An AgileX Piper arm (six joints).
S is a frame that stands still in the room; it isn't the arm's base.
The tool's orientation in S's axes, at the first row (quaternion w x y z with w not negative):
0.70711, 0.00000, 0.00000, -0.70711
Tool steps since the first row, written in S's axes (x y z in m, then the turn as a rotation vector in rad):
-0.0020, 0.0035, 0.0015, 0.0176, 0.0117, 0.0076
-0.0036, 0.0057, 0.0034, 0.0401, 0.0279, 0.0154
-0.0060, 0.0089, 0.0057, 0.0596, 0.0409, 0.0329
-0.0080, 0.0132, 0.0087, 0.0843, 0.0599, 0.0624
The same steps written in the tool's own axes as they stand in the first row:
-0.0035, -0.0020, 0.0015, -0.0117, 0.0176, 0.0076
-0.0057, -0.0036, 0.0034, -0.0279, 0.0401, 0.0154
-0.0089, -0.0060, 0.0057, -0.0409, 0.0596, 0.0329
-0.0132, -0.0080, 0.0087, -0.0599, 0.0843, 0.0624

